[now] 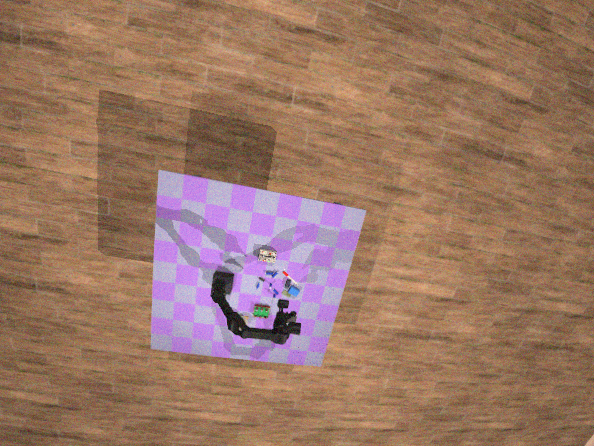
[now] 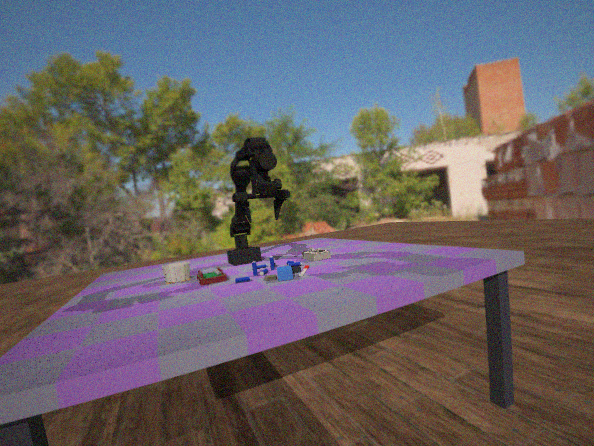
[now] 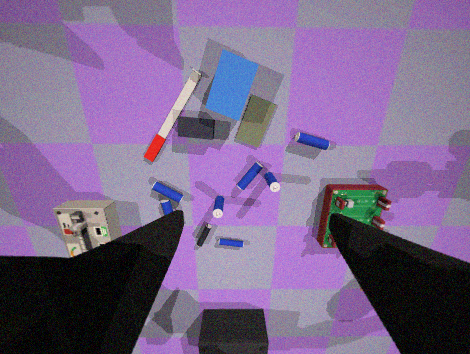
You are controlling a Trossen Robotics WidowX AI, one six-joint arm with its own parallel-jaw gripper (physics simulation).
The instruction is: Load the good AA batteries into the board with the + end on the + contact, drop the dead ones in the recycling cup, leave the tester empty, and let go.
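Frame: origin at the arm's base, x ahead, y left, z up, level; centimetres.
Seen in the pictures: gripper, between the fingertips: (image 1: 280, 306) (image 2: 263, 221) (image 3: 256, 218); arm's base, origin of its link: (image 1: 219, 284) (image 2: 242, 248).
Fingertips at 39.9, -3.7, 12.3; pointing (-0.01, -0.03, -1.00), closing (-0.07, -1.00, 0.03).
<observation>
Pixels of each thing's top centre, then the offset from my fingertips to it, as dx, dy, dz. Level surfaces: height alone.
- green board with red walls, centre of its top: (image 3: 360, 226) (image 2: 210, 269) (image 1: 261, 313) -11.2, -17.5, -14.4
- grey tester, centre of its top: (image 3: 79, 245) (image 2: 315, 247) (image 1: 267, 257) -11.5, +25.5, -13.8
- black battery, centre of its top: (image 3: 203, 237) -13.7, +7.3, -17.1
- white cup, centre of its top: (image 2: 175, 264) -24.9, -27.3, -12.2
- blue box, centre of its top: (image 3: 231, 87) (image 2: 284, 268) (image 1: 293, 292) +9.3, +1.1, -15.2
- olive block, centre of its top: (image 3: 255, 122) +4.9, -2.1, -17.9
- dark block, centre of its top: (image 3: 195, 128) +4.6, +6.3, -16.4
- red-and-white stick, centre of its top: (image 3: 170, 118) +6.1, +9.8, -17.4
- checkered table, height of its surface: dz -18.2
My gripper (image 2: 278, 216) (image 3: 256, 218) is open and empty, high above the table. The green board with red walls (image 1: 261, 310) (image 2: 212, 276) (image 3: 356, 194) is partly behind the right finger; the visible part holds no battery. The grey tester (image 1: 267, 255) (image 2: 316, 255) (image 3: 111, 216) is partly behind the left finger; its slot cannot be fully seen. Several blue batteries lie or stand between them: one battery (image 3: 312, 140) lies nearest the board, another battery (image 3: 218, 205) stands upright, and a small one (image 3: 231, 243) lies lower. A black battery (image 3: 204, 235) lies beside it. The white cup (image 2: 177, 272) stands beyond the board.
A blue box (image 1: 293, 290) (image 2: 285, 273) (image 3: 232, 85), an olive block (image 3: 256, 122), a dark block (image 3: 196, 128) and a red-and-white stick (image 3: 175, 111) sit behind the batteries. The black arm base (image 1: 223, 282) (image 2: 244, 256) (image 3: 233, 330) stands on the checkered table (image 2: 200, 320).
</observation>
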